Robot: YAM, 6 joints.
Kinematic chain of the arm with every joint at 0, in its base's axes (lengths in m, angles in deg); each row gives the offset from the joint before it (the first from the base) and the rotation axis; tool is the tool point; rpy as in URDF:
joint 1: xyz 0 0 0.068 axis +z
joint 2: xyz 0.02 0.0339 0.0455 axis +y
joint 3: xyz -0.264 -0.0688 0 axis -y
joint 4: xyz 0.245 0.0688 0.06 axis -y
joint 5: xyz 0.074 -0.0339 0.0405 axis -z
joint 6: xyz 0.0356 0 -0.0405 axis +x
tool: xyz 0 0 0 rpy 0 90 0
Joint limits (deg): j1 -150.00..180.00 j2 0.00..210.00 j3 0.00..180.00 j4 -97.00..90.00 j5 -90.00..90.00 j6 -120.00..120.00
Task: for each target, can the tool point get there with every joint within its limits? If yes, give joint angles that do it. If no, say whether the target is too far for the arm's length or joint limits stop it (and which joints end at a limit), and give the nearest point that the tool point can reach.
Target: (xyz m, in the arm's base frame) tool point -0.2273 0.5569 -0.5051
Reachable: no: too far | nearest point -0.1742 0.4269 -0.3114 | short by 0.239 m
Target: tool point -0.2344 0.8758 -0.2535
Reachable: no: too far | nearest point -0.1547 0.5779 -0.1259 | short by 0.334 m
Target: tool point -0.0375 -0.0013 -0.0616
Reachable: yes | joints -29.43 188.60 28.71 -22.86 33.38 37.50
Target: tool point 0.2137 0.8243 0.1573
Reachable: no: too far | nearest point 0.1619 0.6243 0.1464 | short by 0.207 m
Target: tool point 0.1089 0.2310 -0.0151
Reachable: yes | joints 63.67 143.70 66.80 -69.89 -7.83 -37.34
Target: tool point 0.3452 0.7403 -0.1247
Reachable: no: too far | nearest point 0.2619 0.5616 -0.0657 | short by 0.206 m
